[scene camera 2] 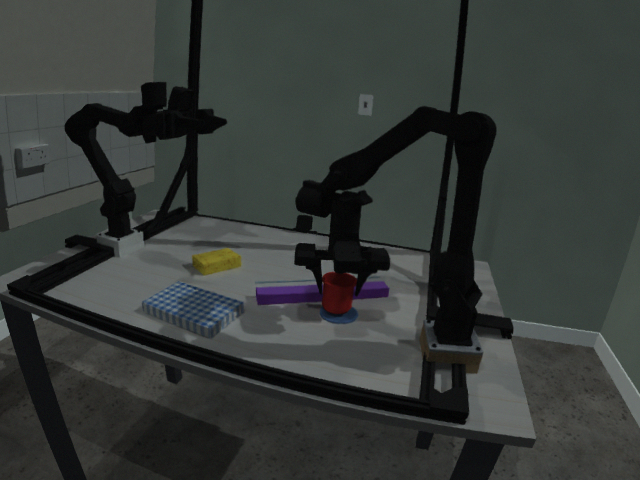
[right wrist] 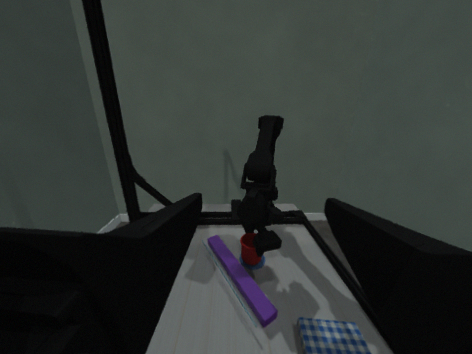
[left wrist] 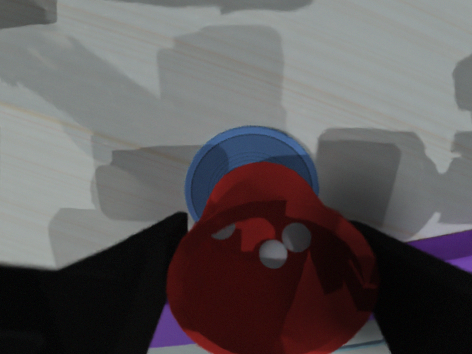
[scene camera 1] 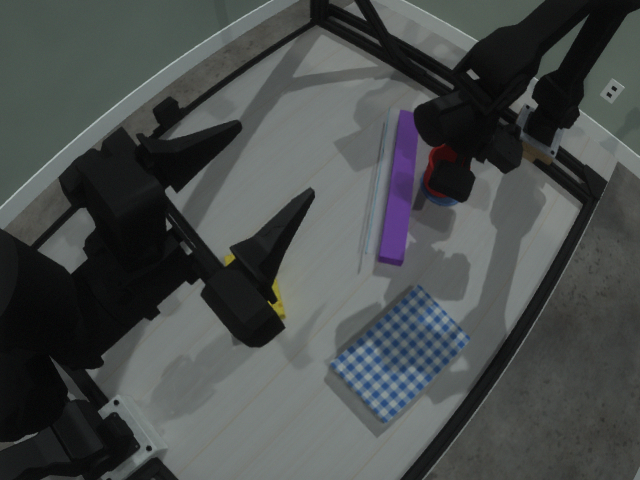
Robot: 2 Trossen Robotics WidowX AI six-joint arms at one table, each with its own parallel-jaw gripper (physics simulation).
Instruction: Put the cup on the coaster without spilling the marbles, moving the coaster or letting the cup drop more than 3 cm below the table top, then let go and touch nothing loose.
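Places are measured from the left arm's base along level axes (x ahead, y left, z up), in centimetres.
Pixels of known places: left gripper, between the fingertips: (scene camera 2: 338,294) (right wrist: 254,247) (left wrist: 266,226); right gripper, between the fingertips: (scene camera 2: 215,122) (right wrist: 262,201) (scene camera 1: 274,155); left arm's base, origin of its link: (scene camera 2: 452,335) (scene camera 1: 539,129); right arm's base, origin of its link: (scene camera 2: 119,233) (scene camera 1: 112,441).
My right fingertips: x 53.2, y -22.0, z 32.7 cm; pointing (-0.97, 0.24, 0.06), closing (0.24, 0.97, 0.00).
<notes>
For each thing: its top centre in the pictures, then the offset to it from my right fingertips. "spot": a spot on its surface instead.
- red cup, centre of its top: (left wrist: 272,299) (scene camera 1: 449,162) (scene camera 2: 339,278) (right wrist: 252,240) dy +9.5, dx -30.7, dz -29.5 cm
- blue coaster, centre of its top: (left wrist: 251,194) (scene camera 1: 442,184) (scene camera 2: 338,312) (right wrist: 252,258) dy +10.1, dx -31.3, dz -37.1 cm
- purple bar, centre of its top: (left wrist: 297,326) (scene camera 1: 396,174) (scene camera 2: 323,285) (right wrist: 231,267) dy +2.4, dx -26.9, dz -34.9 cm
- thin clear pane, a spot on its surface: (scene camera 1: 377,186) spot: dy +0.9, dx -22.8, dz -34.8 cm
- blue-checked block, centre of its top: (scene camera 1: 404,352) (scene camera 2: 192,302) dy +18.1, dx -1.4, dz -35.0 cm
- yellow sponge, centre of its top: (scene camera 1: 253,284) (scene camera 2: 216,255) dy -5.9, dx +2.1, dz -34.5 cm
The red cup (scene camera 1: 439,153) (scene camera 2: 338,298) (left wrist: 235,300) (right wrist: 249,253) is upright over the blue coaster (scene camera 1: 439,199) (scene camera 2: 349,317) (left wrist: 245,147) (right wrist: 259,264), its base at or very near the coaster's surface; whether they touch cannot be told. Inside the cup are white marbles (left wrist: 273,254), three of them visible in the left wrist view. My left gripper (scene camera 2: 339,293) (left wrist: 266,226) is shut on the cup, a finger on each side. My right gripper (scene camera 1: 274,157) is open and empty, high above the table and far from the cup.
A purple bar (scene camera 1: 400,191) (scene camera 2: 284,295) (right wrist: 245,285) lies close beside the coaster, with a thin clear pane (scene camera 1: 377,186) along its far side. A blue-checked block (scene camera 1: 400,353) (scene camera 2: 193,308) (right wrist: 332,336) and a yellow sponge (scene camera 1: 279,304) (scene camera 2: 217,261) lie farther off.
</notes>
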